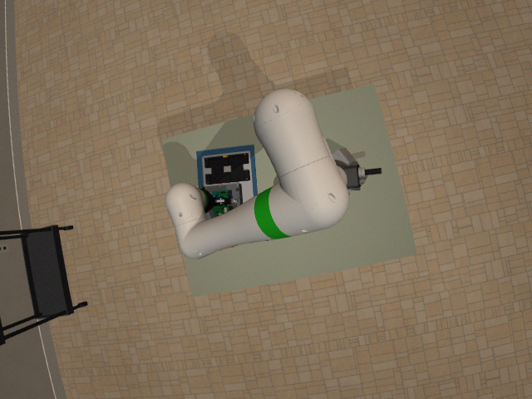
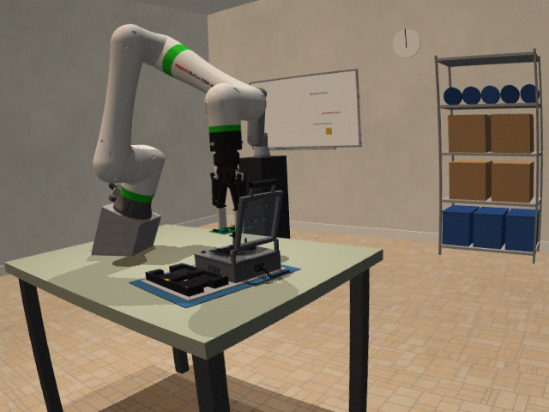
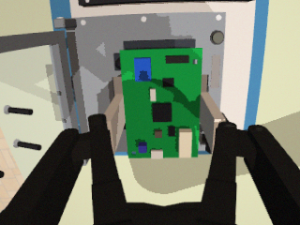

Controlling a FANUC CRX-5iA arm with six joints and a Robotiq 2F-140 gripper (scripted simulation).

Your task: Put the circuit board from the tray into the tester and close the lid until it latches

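Now: the lid 13 cm ahead of my hand and 3 cm above it. From my hand the other things lie so: green circuit board (2 cm below).
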